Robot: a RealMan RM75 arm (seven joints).
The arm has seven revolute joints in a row. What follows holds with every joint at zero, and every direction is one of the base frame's. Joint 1 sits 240.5 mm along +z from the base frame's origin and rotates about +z. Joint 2 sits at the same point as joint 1 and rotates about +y. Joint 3 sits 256 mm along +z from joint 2 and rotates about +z. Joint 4 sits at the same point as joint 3 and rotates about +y. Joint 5 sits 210 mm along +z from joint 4 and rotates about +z. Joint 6 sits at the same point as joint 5 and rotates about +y. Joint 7 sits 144 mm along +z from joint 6 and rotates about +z. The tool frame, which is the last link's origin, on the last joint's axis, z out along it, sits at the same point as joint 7; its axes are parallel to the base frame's.
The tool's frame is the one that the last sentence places.
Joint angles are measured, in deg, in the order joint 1, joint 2, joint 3, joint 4, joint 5, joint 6, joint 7. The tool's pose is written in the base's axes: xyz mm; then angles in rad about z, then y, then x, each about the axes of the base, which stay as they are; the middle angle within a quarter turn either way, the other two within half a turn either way. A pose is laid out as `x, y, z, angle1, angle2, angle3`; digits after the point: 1 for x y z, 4 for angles.
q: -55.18, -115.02, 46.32, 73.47, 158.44, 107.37, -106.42
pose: -130.2, 405.0, 104.7, -0.1137, -0.3750, -2.8490
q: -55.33, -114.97, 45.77, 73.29, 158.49, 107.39, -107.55
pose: -130.4, 405.4, 105.6, -0.1396, -0.3701, -2.8480
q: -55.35, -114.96, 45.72, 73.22, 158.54, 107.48, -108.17
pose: -130.6, 405.3, 105.6, -0.1523, -0.3707, -2.8502
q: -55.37, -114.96, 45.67, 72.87, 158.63, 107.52, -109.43
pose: -131.6, 405.1, 104.8, -0.1795, -0.3719, -2.8564
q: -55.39, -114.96, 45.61, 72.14, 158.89, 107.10, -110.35
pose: -133.7, 406.0, 103.3, -0.2032, -0.3748, -2.8603
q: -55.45, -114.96, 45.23, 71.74, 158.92, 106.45, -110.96
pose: -134.5, 407.6, 103.3, -0.2179, -0.3696, -2.8530
